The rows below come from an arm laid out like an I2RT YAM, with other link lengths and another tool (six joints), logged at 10 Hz.
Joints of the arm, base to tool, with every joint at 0 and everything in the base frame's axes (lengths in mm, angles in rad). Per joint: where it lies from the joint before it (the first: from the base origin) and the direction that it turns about. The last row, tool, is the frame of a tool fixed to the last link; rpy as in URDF.
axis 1: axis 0 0 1 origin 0 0 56.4
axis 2: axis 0 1 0 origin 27.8 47.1 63.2
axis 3: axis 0 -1 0 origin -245.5 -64 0
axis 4: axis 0 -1 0 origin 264.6 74.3 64.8
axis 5: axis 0 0 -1 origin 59.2 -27.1 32.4
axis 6: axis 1 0 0 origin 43.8 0 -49.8
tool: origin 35 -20 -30 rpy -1.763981 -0.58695 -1.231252
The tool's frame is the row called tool.
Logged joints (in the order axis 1, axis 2, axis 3, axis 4, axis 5, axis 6), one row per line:
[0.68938 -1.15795 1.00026 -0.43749 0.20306 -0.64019]
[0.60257 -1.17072 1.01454 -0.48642 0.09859 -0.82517]
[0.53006 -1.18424 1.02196 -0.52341 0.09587 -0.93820]
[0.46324 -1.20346 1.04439 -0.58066 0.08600 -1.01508]
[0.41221 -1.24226 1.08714 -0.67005 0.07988 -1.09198]
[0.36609 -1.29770 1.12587 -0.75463 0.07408 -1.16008]
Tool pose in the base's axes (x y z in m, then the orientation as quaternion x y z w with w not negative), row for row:
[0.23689 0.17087 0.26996 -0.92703 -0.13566 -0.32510 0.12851]
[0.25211 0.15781 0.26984 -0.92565 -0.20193 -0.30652 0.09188]
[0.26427 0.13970 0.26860 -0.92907 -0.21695 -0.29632 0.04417]
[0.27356 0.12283 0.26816 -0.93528 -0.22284 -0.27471 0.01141]
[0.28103 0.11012 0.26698 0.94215 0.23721 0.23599 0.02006]
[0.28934 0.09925 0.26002 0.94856 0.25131 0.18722 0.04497]
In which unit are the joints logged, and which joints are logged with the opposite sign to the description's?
The joints are logged in radians. Opposite sign: axis 2.
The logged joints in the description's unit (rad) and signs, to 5 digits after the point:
[0.68938 1.15795 1.00026 -0.43749 0.20306 -0.64019]
[0.60257 1.17072 1.01454 -0.48642 0.09859 -0.82517]
[0.53006 1.18424 1.02196 -0.52341 0.09587 -0.93820]
[0.46324 1.20346 1.04439 -0.58066 0.08600 -1.01508]
[0.41221 1.24226 1.08714 -0.67005 0.07988 -1.09198]
[0.36609 1.29770 1.12587 -0.75463 0.07408 -1.16008]

